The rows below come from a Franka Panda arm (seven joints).
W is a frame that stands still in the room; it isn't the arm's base.
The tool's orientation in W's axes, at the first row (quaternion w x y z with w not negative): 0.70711, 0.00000, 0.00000, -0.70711
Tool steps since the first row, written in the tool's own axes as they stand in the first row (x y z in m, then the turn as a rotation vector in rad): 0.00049, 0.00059, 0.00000, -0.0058, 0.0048, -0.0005; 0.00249, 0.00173, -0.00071, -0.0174, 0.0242, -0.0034; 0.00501, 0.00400, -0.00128, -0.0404, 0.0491, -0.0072; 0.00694, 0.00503, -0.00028, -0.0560, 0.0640, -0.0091; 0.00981, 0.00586, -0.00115, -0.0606, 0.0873, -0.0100; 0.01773, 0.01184, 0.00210, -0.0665, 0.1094, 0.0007; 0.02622, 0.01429, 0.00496, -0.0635, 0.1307, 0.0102; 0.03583, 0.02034, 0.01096, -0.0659, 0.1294, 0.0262; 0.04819, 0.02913, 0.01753, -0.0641, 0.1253, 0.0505
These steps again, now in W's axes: 0.00059, -0.00049, 0.00000, 0.0048, 0.0058, -0.0005; 0.00173, -0.00249, -0.00071, 0.0242, 0.0174, -0.0034; 0.00400, -0.00501, -0.00128, 0.0491, 0.0404, -0.0072; 0.00503, -0.00694, -0.00028, 0.0640, 0.0560, -0.0091; 0.00586, -0.00981, -0.00115, 0.0873, 0.0606, -0.0100; 0.01184, -0.01773, 0.00210, 0.1094, 0.0665, 0.0007; 0.01429, -0.02622, 0.00496, 0.1307, 0.0635, 0.0102; 0.02034, -0.03583, 0.01096, 0.1294, 0.0659, 0.0262; 0.02913, -0.04819, 0.01753, 0.1253, 0.0641, 0.0505
